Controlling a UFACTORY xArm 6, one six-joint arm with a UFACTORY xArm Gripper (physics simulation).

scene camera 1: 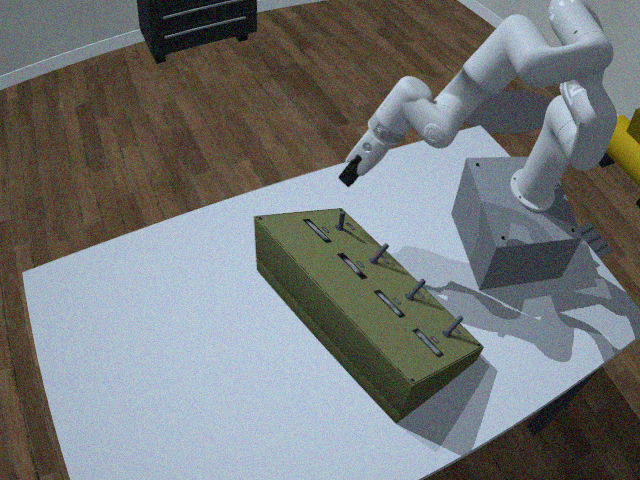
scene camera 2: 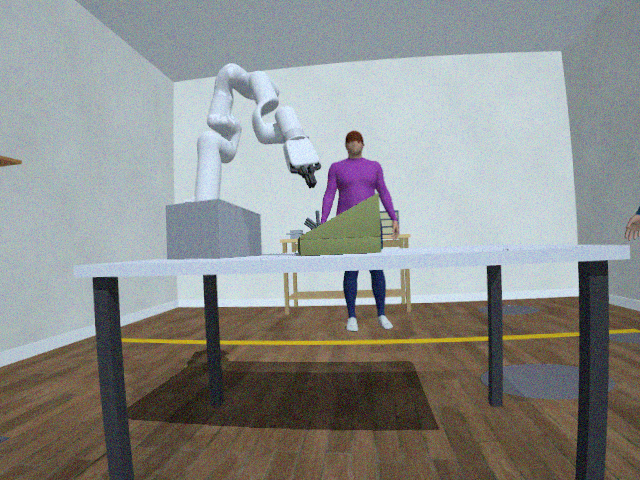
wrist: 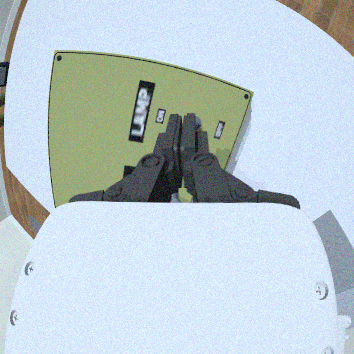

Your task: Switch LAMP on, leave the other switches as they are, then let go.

Labels:
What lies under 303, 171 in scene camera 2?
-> My gripper.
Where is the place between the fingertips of my gripper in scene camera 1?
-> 345, 181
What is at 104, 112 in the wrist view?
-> An olive switch panel.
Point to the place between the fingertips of my gripper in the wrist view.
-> At 184, 132

